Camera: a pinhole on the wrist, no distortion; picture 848 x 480 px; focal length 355.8 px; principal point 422.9 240.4 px. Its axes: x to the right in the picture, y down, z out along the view. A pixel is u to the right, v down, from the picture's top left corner.
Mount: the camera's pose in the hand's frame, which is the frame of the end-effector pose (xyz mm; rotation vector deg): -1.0 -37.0 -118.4 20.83 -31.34 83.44
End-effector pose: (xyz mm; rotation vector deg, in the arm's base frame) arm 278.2 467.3 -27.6 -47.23 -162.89 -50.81
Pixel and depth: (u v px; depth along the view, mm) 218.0 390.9 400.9
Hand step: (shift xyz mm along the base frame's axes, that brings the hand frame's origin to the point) -17.0 -370.6 -325.4
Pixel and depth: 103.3 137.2 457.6
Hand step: -371.6 -392.3 -354.4
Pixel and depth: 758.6 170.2 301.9
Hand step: 22.9 192.2 -225.8
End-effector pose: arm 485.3 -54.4 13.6 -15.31 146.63 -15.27
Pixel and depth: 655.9 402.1 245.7
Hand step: 207.8 -14.4 -59.4
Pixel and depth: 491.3 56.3 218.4
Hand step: 0.1 -160.4 -89.6
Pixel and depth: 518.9 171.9 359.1
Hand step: 130.9 -191.2 -171.2
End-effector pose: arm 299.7 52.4 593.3 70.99 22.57 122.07
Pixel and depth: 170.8 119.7 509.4
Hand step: 303.3 532.2 -218.3
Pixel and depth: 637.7 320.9 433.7
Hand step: 392.8 -81.7 68.4
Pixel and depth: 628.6 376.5 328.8
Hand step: 287.5 -85.0 -7.9
